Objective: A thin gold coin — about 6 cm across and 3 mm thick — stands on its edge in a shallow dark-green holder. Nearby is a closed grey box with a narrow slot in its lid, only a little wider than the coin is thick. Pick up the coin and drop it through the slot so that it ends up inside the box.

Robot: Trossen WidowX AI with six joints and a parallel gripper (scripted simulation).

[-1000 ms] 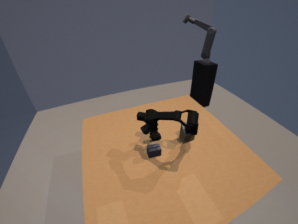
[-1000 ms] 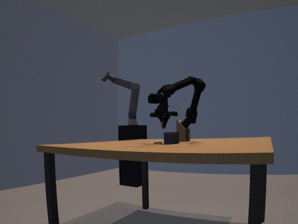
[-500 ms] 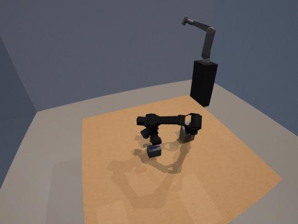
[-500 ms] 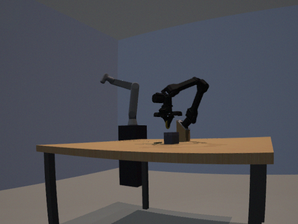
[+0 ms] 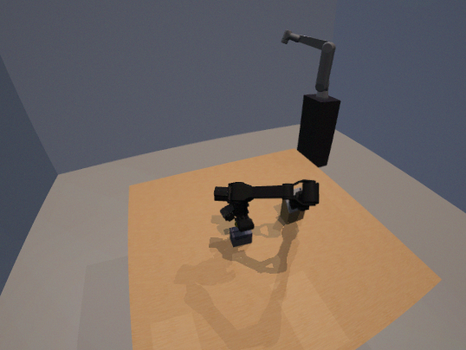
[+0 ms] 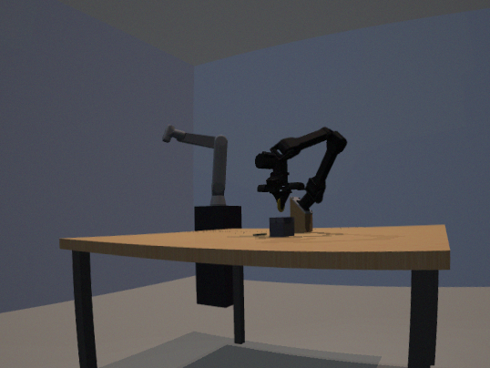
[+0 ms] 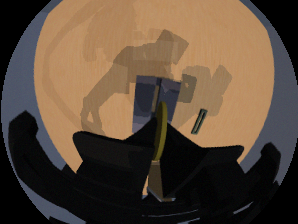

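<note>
My gripper tip is now 2 cm below the gold coin.
</note>
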